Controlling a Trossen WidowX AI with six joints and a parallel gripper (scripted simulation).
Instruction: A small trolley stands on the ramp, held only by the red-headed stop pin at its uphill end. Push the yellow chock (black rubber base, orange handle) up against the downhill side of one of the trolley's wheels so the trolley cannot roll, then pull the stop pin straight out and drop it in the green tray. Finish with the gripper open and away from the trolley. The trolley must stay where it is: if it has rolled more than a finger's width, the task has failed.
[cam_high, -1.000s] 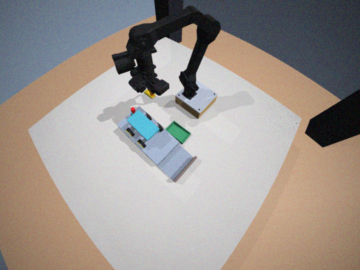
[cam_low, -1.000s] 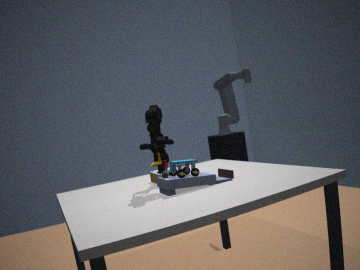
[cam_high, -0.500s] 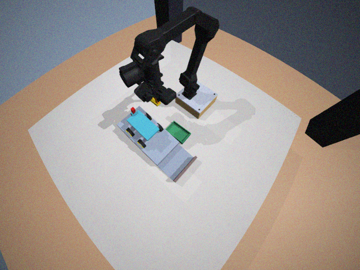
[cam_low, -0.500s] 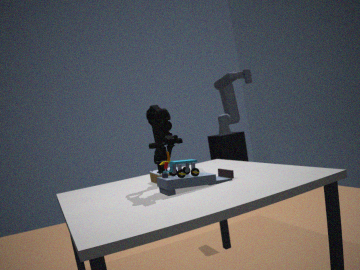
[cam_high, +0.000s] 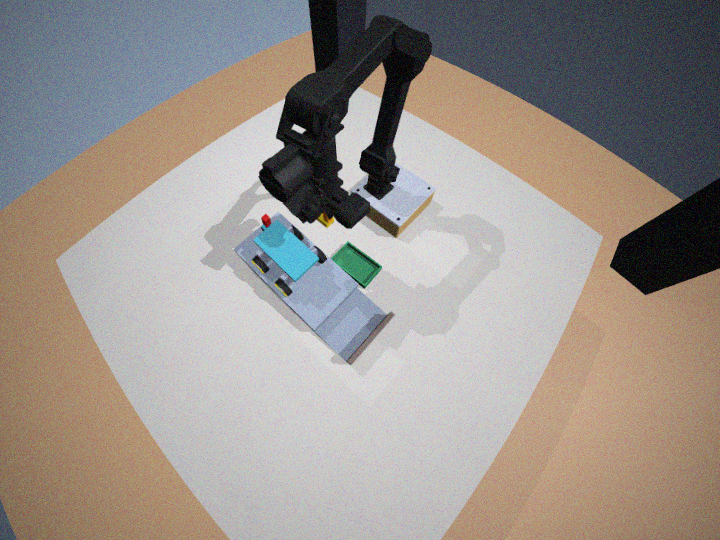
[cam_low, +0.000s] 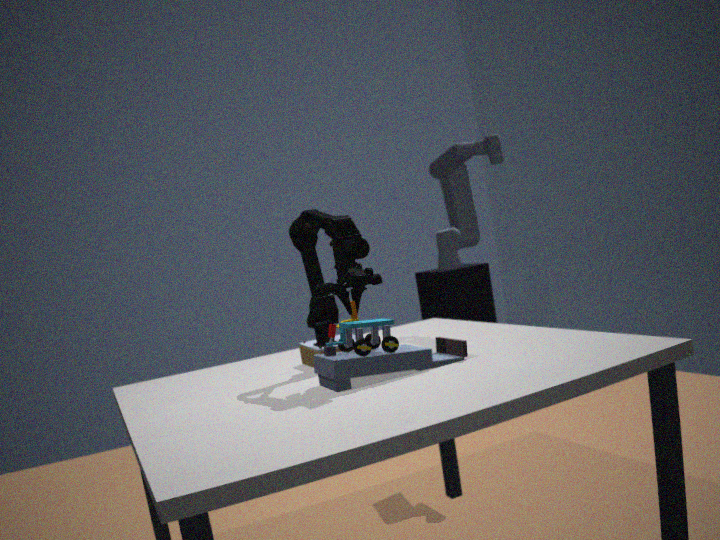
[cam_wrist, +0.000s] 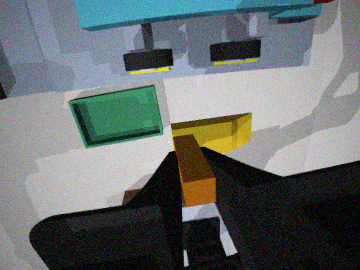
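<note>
The red-headed stop pin is 110 mm to the right of my gripper tip, 100 mm ahead of it and 40 mm below it. From my gripper tip the other things lie so: yellow chock 20 mm to the right, 10 mm below; trolley 120 mm ahead, 60 mm below, 20 mm to the right; grey ramp 120 mm below, 120 mm ahead, 10 mm to the right.
</note>
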